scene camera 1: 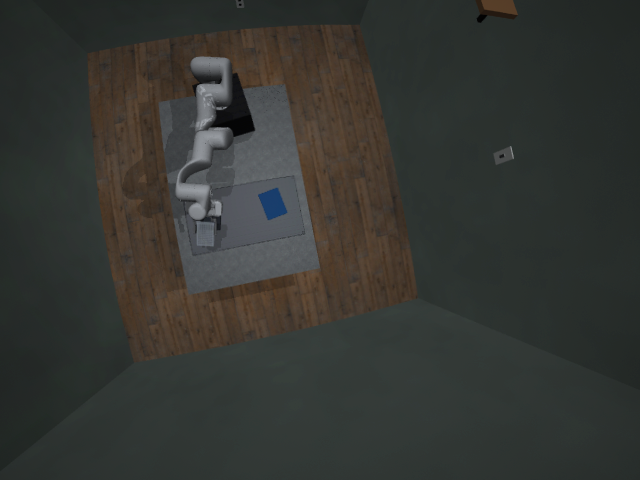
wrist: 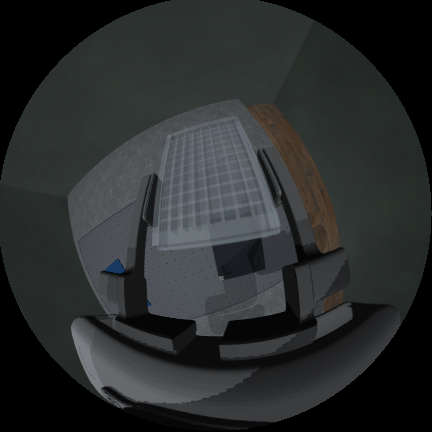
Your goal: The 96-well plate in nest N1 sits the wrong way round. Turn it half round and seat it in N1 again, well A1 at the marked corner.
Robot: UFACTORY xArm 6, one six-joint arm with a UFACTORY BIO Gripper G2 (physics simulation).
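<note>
The clear 96-well plate point(scene camera 1: 205, 235) point(wrist: 212, 175) is held above the perforated board, near its left end in the scene view. My gripper point(scene camera 1: 206, 225) point(wrist: 214, 187) is shut on the plate, with one finger at each long side. The dark nest point(wrist: 240, 259) lies on the board below, apart from the plate. In the wrist view the plate's near end overlaps part of it, and the plate and arm partly hide it in the scene view. The plate's well A1 and the nest's label cannot be made out.
A blue rectangle point(scene camera 1: 272, 203) point(wrist: 116, 266) lies on the right part of the grey perforated board point(scene camera 1: 241, 222) point(wrist: 175, 280). The board rests on a grey table top point(scene camera 1: 248, 264). The arm's black base block point(scene camera 1: 238, 105) stands at the table's back edge.
</note>
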